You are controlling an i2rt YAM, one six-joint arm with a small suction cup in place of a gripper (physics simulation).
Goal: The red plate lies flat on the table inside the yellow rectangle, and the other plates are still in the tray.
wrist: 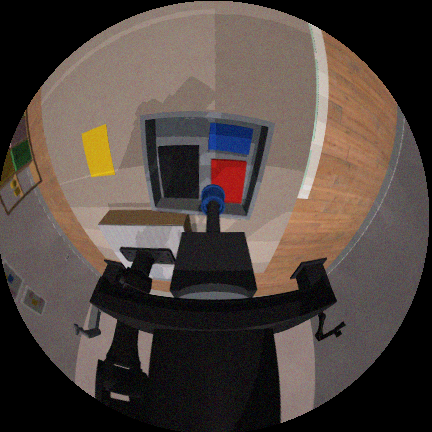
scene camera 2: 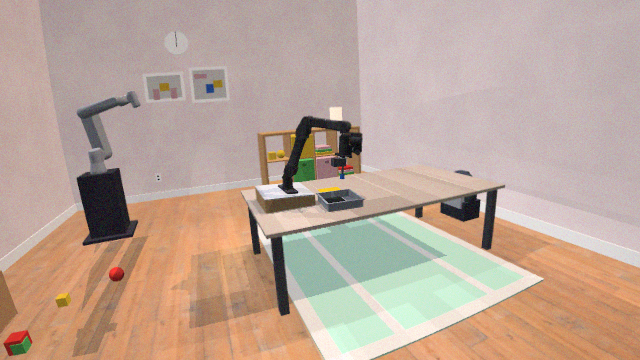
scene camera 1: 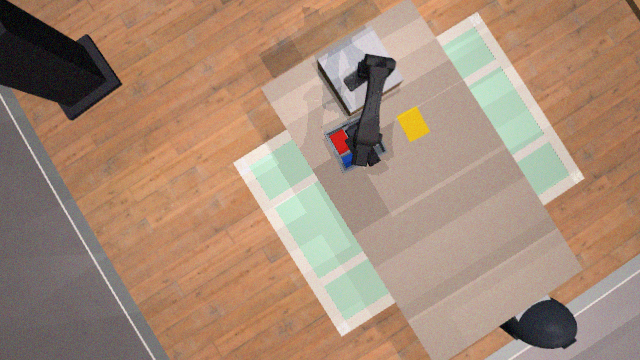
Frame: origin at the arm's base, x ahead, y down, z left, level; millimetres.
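Seen in the pictures: hand, its tool point: [wrist: 212, 194] [scene camera 2: 342, 178]; arm's base, origin of its link: [wrist: 145, 254] [scene camera 2: 287, 189] [scene camera 1: 363, 74].
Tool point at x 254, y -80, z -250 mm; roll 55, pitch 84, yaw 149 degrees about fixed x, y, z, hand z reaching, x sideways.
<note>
Pixels of each thing's top centre, then the offset from my tool point to it. "spot": a spot on its surface instead. Level surfaces: height alone.
- red plate, centre of its top: [wrist: 227, 182] [scene camera 1: 341, 141] dy +146, dx -57, dz -21 mm
- grey tray, centre of its top: [wrist: 200, 169] [scene camera 1: 355, 142] [scene camera 2: 339, 195] dy +110, dx -7, dz +30 mm
- blue plate, centre of its top: [wrist: 229, 138] [scene camera 1: 351, 159] dy +147, dx +46, dz -31 mm
- black plate, centre of its top: [wrist: 178, 173] [scene camera 2: 332, 199] dy +147, dx -24, dz +90 mm
- yellow rectangle, a spot on its surface: [wrist: 98, 152] [scene camera 1: 411, 124] spot: dy +159, dx +82, dz +326 mm
- table, height of its surface: dy +160 mm
The red plate [scene camera 1: 339, 141] [wrist: 228, 175] lies flat in the grey tray [scene camera 1: 334, 153] [scene camera 2: 345, 204] [wrist: 200, 115]. The blue plate [scene camera 1: 347, 160] [wrist: 230, 138] lies beside it in the tray, and the black plate [wrist: 178, 171] lies across from them in the tray. The yellow rectangle [scene camera 1: 413, 124] [scene camera 2: 329, 190] [wrist: 98, 152] is on the table, apart from the tray, with no plate on it. My gripper, a blue suction cup [scene camera 2: 342, 176] [wrist: 213, 196], is open and hangs above the tray with nothing on it. In the wrist view it overlaps the red plate's edge. In scene camera 1 the arm hides the cup and part of the tray.
The arm's base stands on a white-topped box [scene camera 1: 345, 95] [scene camera 2: 285, 201] [wrist: 145, 218] next to the tray. The tray's walls rise around the plates. The table [scene camera 1: 450, 200] [scene camera 2: 400, 190] extends beyond the tray and rectangle.
</note>
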